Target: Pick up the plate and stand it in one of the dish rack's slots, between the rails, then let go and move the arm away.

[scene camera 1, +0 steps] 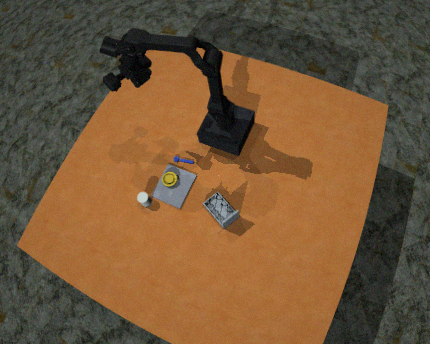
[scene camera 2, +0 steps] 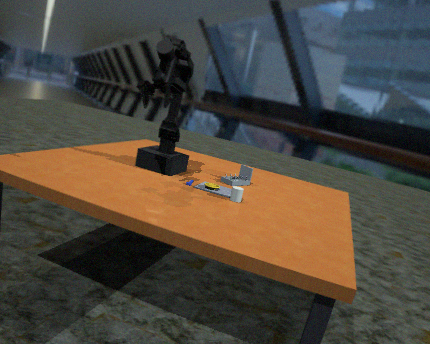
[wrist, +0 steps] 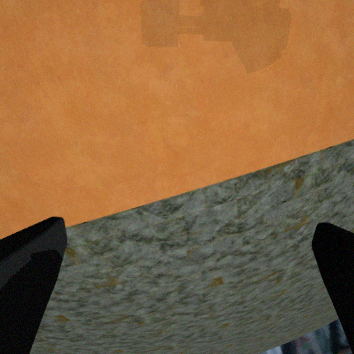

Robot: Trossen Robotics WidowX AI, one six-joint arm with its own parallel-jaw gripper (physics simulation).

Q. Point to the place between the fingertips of my gripper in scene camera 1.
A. At 125, 84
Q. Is my gripper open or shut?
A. Open.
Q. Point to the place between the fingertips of my gripper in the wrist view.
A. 194, 235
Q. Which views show my gripper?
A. Scene camera 1, scene camera 2 and the wrist view: all of them.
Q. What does my gripper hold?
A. Nothing.
